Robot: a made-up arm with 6 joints.
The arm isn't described. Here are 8 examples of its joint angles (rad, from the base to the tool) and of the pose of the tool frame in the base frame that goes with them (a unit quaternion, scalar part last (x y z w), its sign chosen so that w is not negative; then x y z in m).
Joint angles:
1: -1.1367 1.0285 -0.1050 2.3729 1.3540 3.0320
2: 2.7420 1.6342 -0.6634 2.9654 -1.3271 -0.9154
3: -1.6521 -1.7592 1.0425 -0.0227 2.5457 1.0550
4: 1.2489 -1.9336 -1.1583 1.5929 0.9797 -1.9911
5: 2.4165 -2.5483 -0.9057 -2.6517 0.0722 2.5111
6: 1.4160 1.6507 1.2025 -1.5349 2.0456 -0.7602
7: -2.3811 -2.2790 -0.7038 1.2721 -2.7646 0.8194
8: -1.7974 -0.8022 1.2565 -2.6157 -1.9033 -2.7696
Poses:
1: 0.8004 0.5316 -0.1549 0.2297 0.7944 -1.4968 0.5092
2: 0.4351 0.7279 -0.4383 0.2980 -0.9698 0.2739 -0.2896
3: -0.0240 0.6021 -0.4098 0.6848 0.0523 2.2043 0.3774
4: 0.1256 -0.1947 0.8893 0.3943 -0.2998 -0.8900 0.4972
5: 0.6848 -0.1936 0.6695 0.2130 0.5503 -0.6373 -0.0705
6: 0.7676 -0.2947 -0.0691 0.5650 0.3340 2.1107 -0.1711
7: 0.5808 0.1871 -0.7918 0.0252 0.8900 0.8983 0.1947
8: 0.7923 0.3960 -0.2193 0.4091 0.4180 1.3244 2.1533
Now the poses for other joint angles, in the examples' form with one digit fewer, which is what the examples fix.
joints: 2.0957 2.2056 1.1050 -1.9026 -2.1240 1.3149
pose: -0.101 -0.607 -0.694 0.373 -0.763 1.235 -1.235
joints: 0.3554 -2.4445 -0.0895 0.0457 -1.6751 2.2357
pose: -0.807 -0.274 -0.229 0.469 -1.374 -0.645 -0.209
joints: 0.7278 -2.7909 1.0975 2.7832 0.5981 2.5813
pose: -0.203 0.890 -0.365 0.181 -0.865 -0.611 -1.569
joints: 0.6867 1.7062 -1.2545 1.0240 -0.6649 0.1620
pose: 0.445 -0.699 -0.408 0.384 0.618 0.422 -0.050
